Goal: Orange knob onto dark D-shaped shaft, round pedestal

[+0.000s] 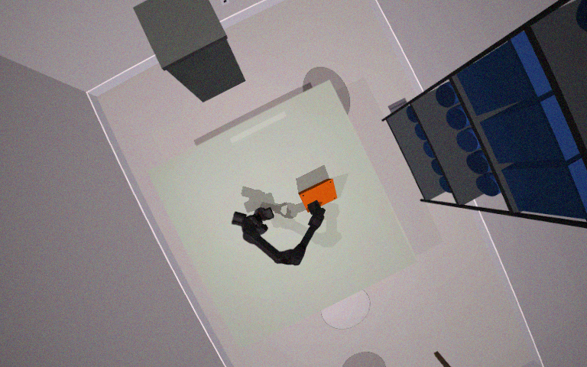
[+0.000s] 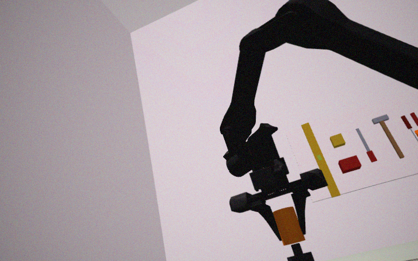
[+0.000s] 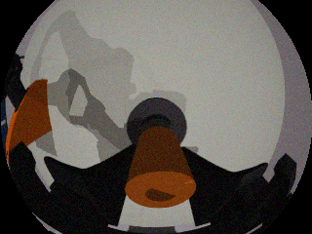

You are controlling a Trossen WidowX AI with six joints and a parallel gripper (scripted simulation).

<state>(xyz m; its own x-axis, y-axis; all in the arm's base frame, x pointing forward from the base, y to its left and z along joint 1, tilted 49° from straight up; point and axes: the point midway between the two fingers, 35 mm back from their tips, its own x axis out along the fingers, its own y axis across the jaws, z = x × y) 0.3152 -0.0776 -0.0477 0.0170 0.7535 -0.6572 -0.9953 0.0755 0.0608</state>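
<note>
The orange knob is 20 mm above my gripper tip. From my gripper tip the other things lie so: dark round pedestal: 40 mm below.
</note>
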